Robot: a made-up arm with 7 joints. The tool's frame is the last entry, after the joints. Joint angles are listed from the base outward.
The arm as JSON. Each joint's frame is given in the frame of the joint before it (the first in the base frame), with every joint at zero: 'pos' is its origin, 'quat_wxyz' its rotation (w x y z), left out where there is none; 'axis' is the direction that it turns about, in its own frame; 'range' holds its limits. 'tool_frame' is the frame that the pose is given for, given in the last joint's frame.
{
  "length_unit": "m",
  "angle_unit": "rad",
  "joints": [
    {
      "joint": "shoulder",
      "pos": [
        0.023,
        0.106,
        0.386
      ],
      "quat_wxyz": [
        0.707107,
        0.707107,
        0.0,
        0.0
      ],
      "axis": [
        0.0,
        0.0,
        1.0
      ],
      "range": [
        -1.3,
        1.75
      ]
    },
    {
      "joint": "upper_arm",
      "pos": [
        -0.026,
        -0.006,
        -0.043
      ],
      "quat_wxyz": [
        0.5,
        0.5,
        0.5,
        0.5
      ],
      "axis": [
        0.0,
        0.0,
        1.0
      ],
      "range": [
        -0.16,
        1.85
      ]
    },
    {
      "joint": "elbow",
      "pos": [
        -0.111,
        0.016,
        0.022
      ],
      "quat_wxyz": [
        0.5,
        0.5,
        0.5,
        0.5
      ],
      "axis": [
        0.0,
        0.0,
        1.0
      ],
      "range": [
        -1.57,
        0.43
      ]
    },
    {
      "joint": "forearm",
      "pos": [
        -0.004,
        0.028,
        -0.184
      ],
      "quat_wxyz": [
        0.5,
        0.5,
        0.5,
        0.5
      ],
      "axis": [
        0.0,
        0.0,
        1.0
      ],
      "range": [
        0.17,
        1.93
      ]
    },
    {
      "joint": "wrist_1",
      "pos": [
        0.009,
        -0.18,
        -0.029
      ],
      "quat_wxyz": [
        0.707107,
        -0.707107,
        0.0,
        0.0
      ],
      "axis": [
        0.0,
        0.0,
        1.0
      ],
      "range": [
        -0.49,
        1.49
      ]
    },
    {
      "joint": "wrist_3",
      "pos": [
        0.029,
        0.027,
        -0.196
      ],
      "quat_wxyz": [
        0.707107,
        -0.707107,
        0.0,
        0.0
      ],
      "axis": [
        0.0,
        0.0,
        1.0
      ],
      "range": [
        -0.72,
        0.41
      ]
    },
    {
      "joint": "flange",
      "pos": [
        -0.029,
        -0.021,
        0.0
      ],
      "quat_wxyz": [
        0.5,
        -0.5,
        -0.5,
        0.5
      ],
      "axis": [
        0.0,
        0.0,
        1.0
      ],
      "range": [
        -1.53,
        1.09
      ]
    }
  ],
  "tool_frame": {
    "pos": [
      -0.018,
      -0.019,
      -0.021
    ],
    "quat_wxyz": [
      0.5,
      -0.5,
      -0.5,
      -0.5
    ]
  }
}
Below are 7 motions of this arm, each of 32 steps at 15 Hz.
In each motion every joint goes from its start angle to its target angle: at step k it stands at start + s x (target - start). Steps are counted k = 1, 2, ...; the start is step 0. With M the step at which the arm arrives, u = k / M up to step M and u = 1 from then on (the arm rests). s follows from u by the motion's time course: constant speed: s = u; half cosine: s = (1 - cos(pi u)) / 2; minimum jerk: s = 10 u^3 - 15 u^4 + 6 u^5.
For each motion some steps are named. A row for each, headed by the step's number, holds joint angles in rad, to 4 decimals.
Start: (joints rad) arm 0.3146 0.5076 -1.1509 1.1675 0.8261 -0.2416 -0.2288
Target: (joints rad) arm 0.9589 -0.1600 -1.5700 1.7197 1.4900 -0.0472 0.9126
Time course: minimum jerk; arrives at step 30
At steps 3, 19, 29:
3: 0.3201 0.5019 -1.1545 1.1722 0.8318 -0.2399 -0.2190
19: 0.7904 0.0146 -1.4604 1.5752 1.3163 -0.0981 0.6140
29: 0.9587 -0.1598 -1.5699 1.7195 1.4898 -0.0473 0.9122

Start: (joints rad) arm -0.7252 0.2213 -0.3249 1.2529 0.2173 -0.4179 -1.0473
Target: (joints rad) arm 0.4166 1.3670 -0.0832 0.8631 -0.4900 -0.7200 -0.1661
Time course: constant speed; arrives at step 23
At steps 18, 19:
18: 0.1684 1.1179 -0.1357 0.9478 -0.3362 -0.6543 -0.3577
19: 0.2180 1.1677 -0.1252 0.9309 -0.3670 -0.6675 -0.3194

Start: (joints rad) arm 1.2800 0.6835 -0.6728 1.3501 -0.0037 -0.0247 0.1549
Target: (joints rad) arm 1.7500 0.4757 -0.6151 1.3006 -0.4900 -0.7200 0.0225
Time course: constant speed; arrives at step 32
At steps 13, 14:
13: 1.4709 0.5991 -0.6494 1.3300 -0.2013 -0.3072 0.1011
14: 1.4856 0.5926 -0.6476 1.3284 -0.2165 -0.3289 0.0970

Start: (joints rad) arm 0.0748 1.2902 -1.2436 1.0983 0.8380 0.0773 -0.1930
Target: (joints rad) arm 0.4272 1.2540 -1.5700 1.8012 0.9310 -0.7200 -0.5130
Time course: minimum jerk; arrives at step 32
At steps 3, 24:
3: 0.0773 1.2899 -1.2459 1.1033 0.8387 0.0716 -0.1953
24: 0.3907 1.2577 -1.5362 1.7284 0.9214 -0.6375 -0.4799

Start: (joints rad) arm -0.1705 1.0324 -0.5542 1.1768 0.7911 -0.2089 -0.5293
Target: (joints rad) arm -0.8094 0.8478 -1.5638 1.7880 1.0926 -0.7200 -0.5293
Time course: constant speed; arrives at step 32
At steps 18, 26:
18: -0.5299 0.9286 -1.1221 1.5206 0.9607 -0.4964 -0.5293
26: -0.6896 0.8824 -1.3745 1.6734 1.0361 -0.6242 -0.5293

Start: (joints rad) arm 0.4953 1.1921 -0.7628 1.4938 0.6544 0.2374 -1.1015
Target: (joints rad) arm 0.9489 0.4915 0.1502 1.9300 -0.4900 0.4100 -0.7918
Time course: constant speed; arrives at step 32
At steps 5, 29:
5: 0.5662 1.0826 -0.6201 1.5620 0.4756 0.2644 -1.0531
29: 0.9064 0.5572 0.0646 1.8891 -0.3827 0.3938 -0.8208

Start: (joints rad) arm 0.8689 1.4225 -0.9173 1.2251 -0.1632 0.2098 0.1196
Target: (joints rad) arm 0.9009 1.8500 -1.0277 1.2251 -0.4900 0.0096 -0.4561
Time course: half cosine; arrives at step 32
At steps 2, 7, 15, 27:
2: 0.8692 1.4266 -0.9184 1.2251 -0.1663 0.2079 0.1141
7: 0.8725 1.4710 -0.9298 1.2251 -0.2003 0.1871 0.0543
15: 0.8833 1.6153 -0.9671 1.2251 -0.3106 0.1195 -0.1400
27: 0.8990 1.8248 -1.0212 1.2251 -0.4707 0.0214 -0.4221

